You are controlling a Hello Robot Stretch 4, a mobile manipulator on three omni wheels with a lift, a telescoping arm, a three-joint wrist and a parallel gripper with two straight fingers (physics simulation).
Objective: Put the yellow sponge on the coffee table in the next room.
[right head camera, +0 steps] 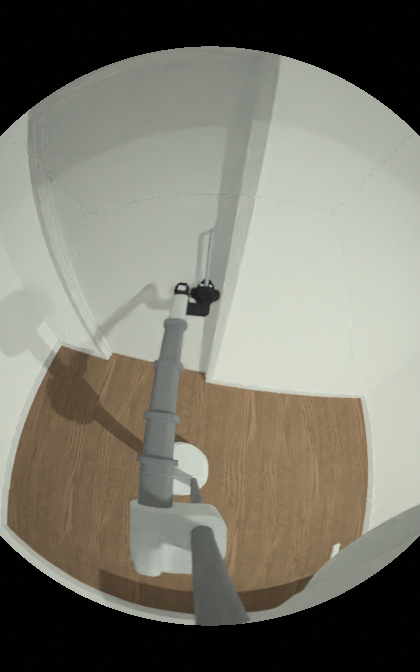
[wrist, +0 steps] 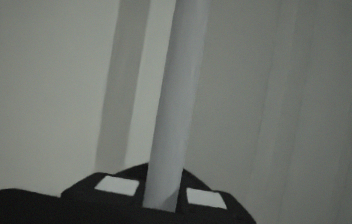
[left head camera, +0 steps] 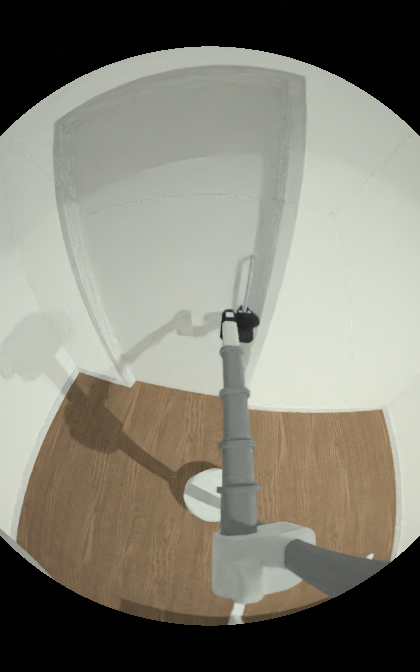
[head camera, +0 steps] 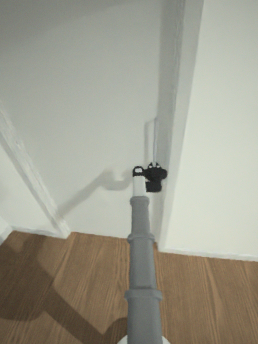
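Frame: origin at the robot's base, x up, y right, z ahead, level; centimetres.
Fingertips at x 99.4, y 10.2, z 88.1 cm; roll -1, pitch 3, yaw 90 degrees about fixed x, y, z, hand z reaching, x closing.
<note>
A point is followed by its place in that frame.
My gripper (head camera: 154,165) @(x 99.4, y 10.2, z 88.1 cm) (left head camera: 244,308) (right head camera: 206,284) (wrist: 163,178) @(x 99.4, y 10.2, z 88.1 cm) is shut on the lower part of an upright grey door handle (head camera: 155,140) @(x 117.8, y 9.9, z 82.1 cm) (left head camera: 249,280) (right head camera: 210,255) (wrist: 177,100) @(x 105.7, y 9.9, z 82.0 cm). In the wrist view the bar stands between the two fingers and leans a little to the right at its top. The handle is on the right side of a pale grey door (head camera: 90,125) @(x 124.0, y -26.8, z 94.0 cm) (left head camera: 165,240) (right head camera: 150,215), close to the door frame's right post (head camera: 187,75) @(x 147.3, y 21.0, z 77.9 cm). The door looks closed. The yellow sponge and the coffee table do not show in these views.
A white wall (head camera: 225,150) @(x 113.6, y 45.2, z 75.9 cm) (left head camera: 320,300) (right head camera: 290,300) stands right of the door. The frame's left post (head camera: 30,170) @(x 91.1, y -83.4, z 97.4 cm) bounds its other side. My telescoping arm (head camera: 142,265) @(x 110.8, y 0.2, z 24.6 cm) reaches over the wooden floor (head camera: 200,300) @(x -2.7, y 47.2, z 37.8 cm). Side walls stand to the left and right.
</note>
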